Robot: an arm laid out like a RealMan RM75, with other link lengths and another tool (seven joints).
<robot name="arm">
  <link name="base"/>
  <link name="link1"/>
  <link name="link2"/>
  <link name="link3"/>
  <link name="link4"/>
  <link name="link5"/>
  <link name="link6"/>
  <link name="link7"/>
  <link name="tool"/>
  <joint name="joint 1" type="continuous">
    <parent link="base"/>
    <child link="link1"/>
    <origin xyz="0 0 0.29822" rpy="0 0 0"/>
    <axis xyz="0 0 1"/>
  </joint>
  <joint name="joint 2" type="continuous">
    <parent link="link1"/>
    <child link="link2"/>
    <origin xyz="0 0 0" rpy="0 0 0"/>
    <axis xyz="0 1 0"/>
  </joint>
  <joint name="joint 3" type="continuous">
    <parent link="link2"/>
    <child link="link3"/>
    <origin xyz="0 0 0.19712" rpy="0 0 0"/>
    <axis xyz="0 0 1"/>
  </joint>
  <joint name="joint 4" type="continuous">
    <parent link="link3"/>
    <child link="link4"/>
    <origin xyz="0 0 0" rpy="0 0 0"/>
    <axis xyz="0 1 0"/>
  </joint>
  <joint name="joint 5" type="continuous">
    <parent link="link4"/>
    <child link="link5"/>
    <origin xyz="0 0 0.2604" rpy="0 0 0"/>
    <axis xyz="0 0 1"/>
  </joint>
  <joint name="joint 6" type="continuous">
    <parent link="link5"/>
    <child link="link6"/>
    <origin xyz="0 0 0" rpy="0 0 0"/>
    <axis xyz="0 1 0"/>
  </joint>
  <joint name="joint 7" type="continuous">
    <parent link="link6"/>
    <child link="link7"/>
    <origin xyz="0 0 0.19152" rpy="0 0 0"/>
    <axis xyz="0 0 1"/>
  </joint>
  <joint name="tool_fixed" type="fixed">
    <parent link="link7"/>
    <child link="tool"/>
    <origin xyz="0.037 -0.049 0.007" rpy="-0.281 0 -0.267"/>
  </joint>
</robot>
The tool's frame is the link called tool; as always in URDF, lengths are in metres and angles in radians. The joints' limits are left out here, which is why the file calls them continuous.
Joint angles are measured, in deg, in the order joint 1, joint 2, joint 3, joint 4, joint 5, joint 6, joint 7. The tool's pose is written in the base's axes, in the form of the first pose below.
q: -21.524, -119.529, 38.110, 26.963, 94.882, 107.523, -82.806
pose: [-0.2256 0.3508 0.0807], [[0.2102 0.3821 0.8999], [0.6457 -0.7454 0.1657], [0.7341 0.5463 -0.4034]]
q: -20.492, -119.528, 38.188, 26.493, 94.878, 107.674, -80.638
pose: [-0.2305 0.3450 0.0806], [[0.2165 0.3858 0.8968], [0.6292 -0.7575 0.1741], [0.7465 0.5266 -0.4067]]
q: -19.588, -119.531, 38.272, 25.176, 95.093, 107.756, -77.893
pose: [-0.2355 0.3378 0.0773], [[0.2205 0.3888 0.8945], [0.6151 -0.7672 0.1818], [0.7570 0.5102 -0.4083]]
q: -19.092, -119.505, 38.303, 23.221, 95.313, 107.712, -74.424
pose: [-0.2387 0.3311 0.0725], [[0.2277 0.3871 0.8935], [0.5959 -0.7811 0.1866], [0.7701 0.4900 -0.4085]]
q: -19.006, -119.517, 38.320, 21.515, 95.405, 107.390, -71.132
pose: [-0.2396 0.3272 0.0685], [[0.2391 0.3840 0.8919], [0.5733 -0.7971 0.1895], [0.7837 0.4660 -0.4107]]
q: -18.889, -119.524, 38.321, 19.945, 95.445, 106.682, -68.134
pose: [-0.2417 0.3242 0.0646], [[0.2491 0.3882 0.8873], [0.5525 -0.8094 0.1991], [0.7954 0.4406 -0.4161]]
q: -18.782, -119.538, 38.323, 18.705, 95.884, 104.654, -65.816
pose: [-0.2473 0.3238 0.0584], [[0.2634 0.4145 0.8711], [0.5429 -0.8101 0.2213], [0.7974 0.4146 -0.4385]]
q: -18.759, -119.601, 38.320, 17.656, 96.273, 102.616, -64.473
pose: [-0.2527 0.3242 0.0518], [[0.2706 0.4423 0.8551], [0.5439 -0.8031 0.2433], [0.7943 0.3992 -0.4579]]
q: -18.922, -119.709, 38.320, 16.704, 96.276, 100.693, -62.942
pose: [-0.2564 0.3256 0.0468], [[0.2798 0.4637 0.8407], [0.5375 -0.8012 0.2630], [0.7955 0.3783 -0.4734]]
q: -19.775, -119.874, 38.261, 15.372, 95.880, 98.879, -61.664
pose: [-0.2562 0.3297 0.0413], [[0.2827 0.4763 0.8326], [0.5310 -0.8006 0.2777], [0.7988 0.3636 -0.4792]]
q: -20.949, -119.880, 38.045, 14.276, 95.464, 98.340, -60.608
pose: [-0.2513 0.3339 0.0393], [[0.2866 0.4681 0.8359], [0.5189 -0.8093 0.2753], [0.8054 0.3549 -0.4748]]
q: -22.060, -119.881, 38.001, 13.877, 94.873, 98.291, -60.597
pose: [-0.2454 0.3389 0.0398], [[0.2853 0.4556 0.8432], [0.5114 -0.8165 0.2681], [0.8106 0.3547 -0.4659]]
